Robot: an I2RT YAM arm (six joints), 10 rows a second.
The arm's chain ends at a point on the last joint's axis. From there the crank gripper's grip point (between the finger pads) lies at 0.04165 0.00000 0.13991 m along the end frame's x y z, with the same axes.
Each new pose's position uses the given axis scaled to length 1; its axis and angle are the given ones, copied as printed.
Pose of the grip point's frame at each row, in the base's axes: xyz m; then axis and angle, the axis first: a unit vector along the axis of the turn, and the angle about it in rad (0 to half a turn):
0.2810 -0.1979 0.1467 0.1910 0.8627 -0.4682 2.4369
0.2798 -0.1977 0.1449 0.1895 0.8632 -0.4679 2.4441
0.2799 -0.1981 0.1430 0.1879 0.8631 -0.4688 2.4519
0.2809 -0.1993 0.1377 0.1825 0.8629 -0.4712 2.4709
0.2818 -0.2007 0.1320 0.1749 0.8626 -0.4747 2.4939
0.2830 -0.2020 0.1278 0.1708 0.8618 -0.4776 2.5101
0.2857 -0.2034 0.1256 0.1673 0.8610 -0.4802 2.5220
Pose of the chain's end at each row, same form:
0.2539 -0.0805 0.2291 0.1910 0.8627 -0.4682 2.4369
0.2534 -0.0804 0.2276 0.1895 0.8632 -0.4679 2.4441
0.2544 -0.0806 0.2258 0.1879 0.8631 -0.4688 2.4519
0.2575 -0.0815 0.2206 0.1825 0.8629 -0.4712 2.4709
0.2608 -0.0823 0.2148 0.1749 0.8626 -0.4747 2.4939
0.2639 -0.0832 0.2104 0.1708 0.8618 -0.4776 2.5101
0.2679 -0.0841 0.2079 0.1673 0.8610 -0.4802 2.5220

